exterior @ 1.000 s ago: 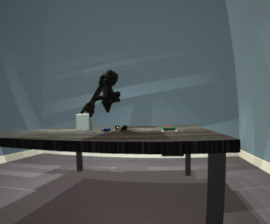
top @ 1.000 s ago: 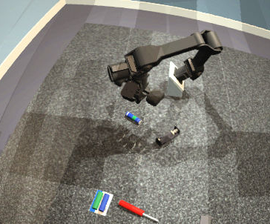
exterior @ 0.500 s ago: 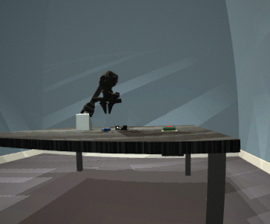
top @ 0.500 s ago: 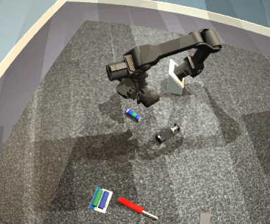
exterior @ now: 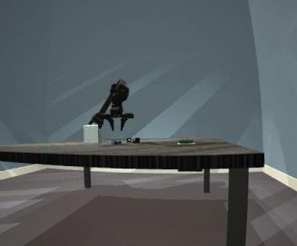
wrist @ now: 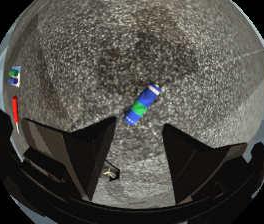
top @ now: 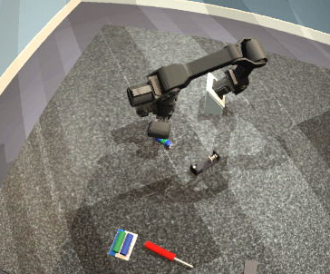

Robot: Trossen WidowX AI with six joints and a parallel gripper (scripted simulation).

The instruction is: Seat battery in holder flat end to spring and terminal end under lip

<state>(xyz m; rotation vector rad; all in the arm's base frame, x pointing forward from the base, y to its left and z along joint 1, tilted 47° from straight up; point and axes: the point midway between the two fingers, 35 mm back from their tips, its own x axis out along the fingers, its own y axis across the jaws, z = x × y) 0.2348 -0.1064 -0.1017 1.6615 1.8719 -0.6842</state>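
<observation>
The battery is 60 mm below my gripper tip and 10 mm behind it. The rest, counted from my gripper tip: red-handled screwdriver 390 mm ahead, 120 mm to the left, 60 mm below.
</observation>
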